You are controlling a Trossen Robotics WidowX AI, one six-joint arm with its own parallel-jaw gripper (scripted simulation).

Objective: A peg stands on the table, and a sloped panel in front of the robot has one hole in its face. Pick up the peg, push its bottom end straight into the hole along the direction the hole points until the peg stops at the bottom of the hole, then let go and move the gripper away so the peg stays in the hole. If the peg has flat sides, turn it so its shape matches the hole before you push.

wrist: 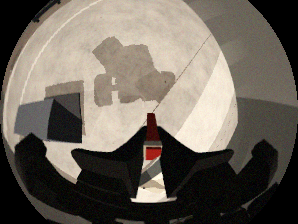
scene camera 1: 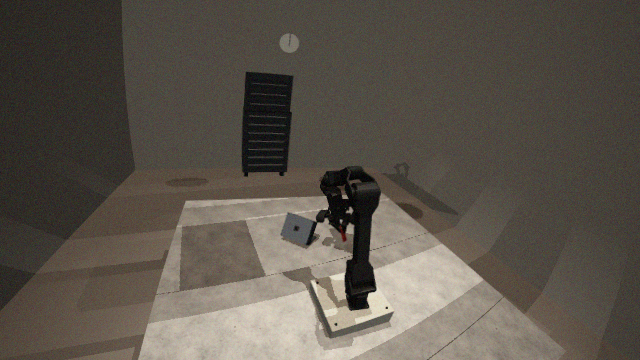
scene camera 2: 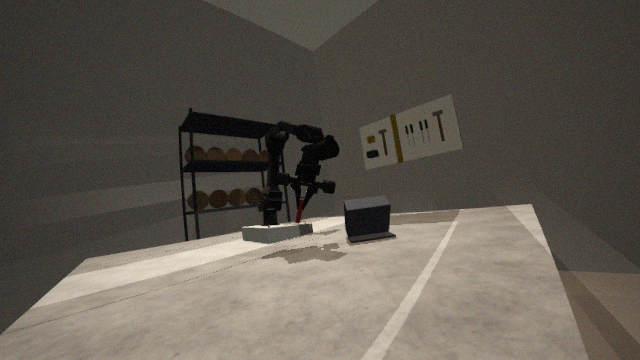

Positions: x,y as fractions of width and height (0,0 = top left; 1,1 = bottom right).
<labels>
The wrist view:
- my gripper: 0.51,0.58
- sloped grey-blue panel: 0.16,0.53
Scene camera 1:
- sloped grey-blue panel: 0.48,0.65
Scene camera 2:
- my gripper: 0.47,0.58
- sloped grey-blue panel: 0.58,0.60
</labels>
